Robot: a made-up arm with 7 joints. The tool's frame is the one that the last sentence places.
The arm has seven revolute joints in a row. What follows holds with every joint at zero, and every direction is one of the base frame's.
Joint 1 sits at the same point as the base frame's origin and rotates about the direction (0.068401, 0.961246, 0.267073), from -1.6 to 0.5 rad.
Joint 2 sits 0.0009 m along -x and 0.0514 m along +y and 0.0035 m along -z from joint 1 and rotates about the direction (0.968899, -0.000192, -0.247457), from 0 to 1.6 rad.
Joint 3 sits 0.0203 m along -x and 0.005 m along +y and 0.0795 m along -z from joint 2 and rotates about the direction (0.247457, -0.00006, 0.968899), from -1.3 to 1.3 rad.
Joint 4 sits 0.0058 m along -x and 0.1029 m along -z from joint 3 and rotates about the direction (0.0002, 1, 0.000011), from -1.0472 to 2.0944 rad.
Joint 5 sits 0.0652 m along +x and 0.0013 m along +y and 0.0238 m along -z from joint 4 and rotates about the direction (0.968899, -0.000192, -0.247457), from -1.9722 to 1.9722 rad.
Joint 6 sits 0.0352 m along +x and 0.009 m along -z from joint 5 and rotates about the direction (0.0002, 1, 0.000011), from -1.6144 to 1.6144 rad.
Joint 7 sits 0.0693 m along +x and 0.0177 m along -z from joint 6 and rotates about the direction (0.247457, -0.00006, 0.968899), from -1.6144 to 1.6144 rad.
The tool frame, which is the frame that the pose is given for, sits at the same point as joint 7; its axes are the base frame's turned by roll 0, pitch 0.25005 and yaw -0.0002 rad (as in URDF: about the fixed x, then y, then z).
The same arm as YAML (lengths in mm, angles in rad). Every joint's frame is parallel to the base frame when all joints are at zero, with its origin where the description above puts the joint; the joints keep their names.
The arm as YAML. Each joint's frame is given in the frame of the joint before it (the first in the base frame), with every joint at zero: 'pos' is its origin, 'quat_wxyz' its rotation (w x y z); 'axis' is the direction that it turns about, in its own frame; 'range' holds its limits. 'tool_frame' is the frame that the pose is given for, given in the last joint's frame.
length_unit: mm
angle_unit: rad
joints:
  - joint: joint 1
    pos: [0.0, 0.0, 0.0]
    quat_wxyz: [1.0, 0.0, 0.0, 0.0]
    axis: [0.068403, 0.961235, 0.26711]
    range: [-1.6, 0.5]
  - joint: joint 2
    pos: [-0.9, 51.4, -3.5]
    quat_wxyz: [1.0, 0.0, 0.0, 0.0]
    axis: [0.968889, -0.0002, -0.247497]
    range: [0.0, 1.6]
  - joint: joint 3
    pos: [-20.3, 5.0, -79.5]
    quat_wxyz: [1.0, 0.0, 0.0, 0.0]
    axis: [0.247497, -0.0001, 0.968889]
    range: [-1.3, 1.3]
  - joint: joint 4
    pos: [-5.8, 0.0, -102.9]
    quat_wxyz: [1.0, 0.0, 0.0, 0.0]
    axis: [0.0002, 1.0, 0.0]
    range: [-1.0472, 2.0944]
  - joint: joint 5
    pos: [65.2, 1.3, -23.8]
    quat_wxyz: [1.0, 0.0, 0.0, 0.0]
    axis: [0.968889, -0.0002, -0.247497]
    range: [-1.9722, 1.9722]
  - joint: joint 6
    pos: [35.2, 0.0, -9.0]
    quat_wxyz: [1.0, 0.0, 0.0, 0.0]
    axis: [0.0002, 1.0, 0.0]
    range: [-1.6144, 1.6144]
  - joint: joint 7
    pos: [69.3, 0.0, -17.7]
    quat_wxyz: [1.0, 0.0, 0.0, 0.0]
    axis: [0.247497, -0.0001, 0.968889]
    range: [-1.6144, 1.6144]
tool_frame:
  pos: [0.0, 0.0, 0.0]
  quat_wxyz: [0.992195, 0.000012, 0.1247, -0.000099]

